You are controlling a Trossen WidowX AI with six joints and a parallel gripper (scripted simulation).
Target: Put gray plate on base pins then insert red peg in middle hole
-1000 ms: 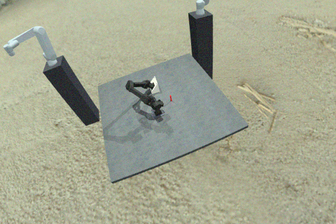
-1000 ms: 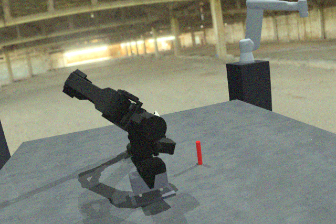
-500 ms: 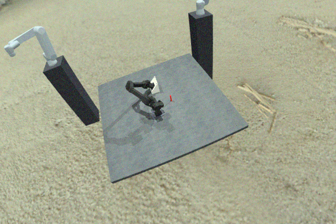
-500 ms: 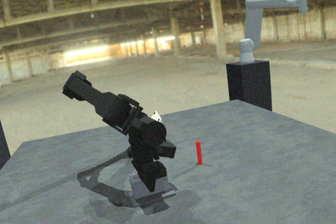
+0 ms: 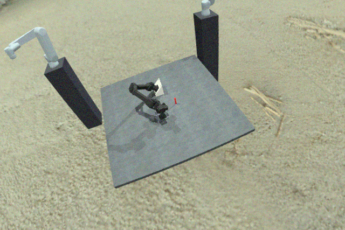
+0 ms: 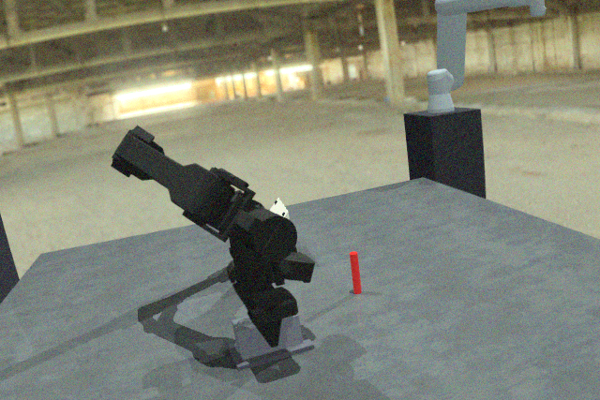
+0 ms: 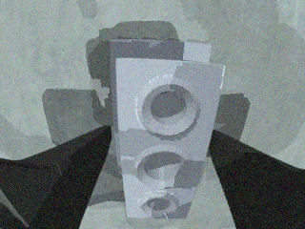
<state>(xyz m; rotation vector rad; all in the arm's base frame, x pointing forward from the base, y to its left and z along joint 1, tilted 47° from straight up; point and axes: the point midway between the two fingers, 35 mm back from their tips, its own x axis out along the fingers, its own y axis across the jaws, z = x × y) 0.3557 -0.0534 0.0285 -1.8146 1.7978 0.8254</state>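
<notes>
My gripper tip is now 20 mm below the gray plate. Round my gripper tip: red peg (190 mm to the left, 120 mm behind, 10 mm above); base (20 mm below).
</notes>
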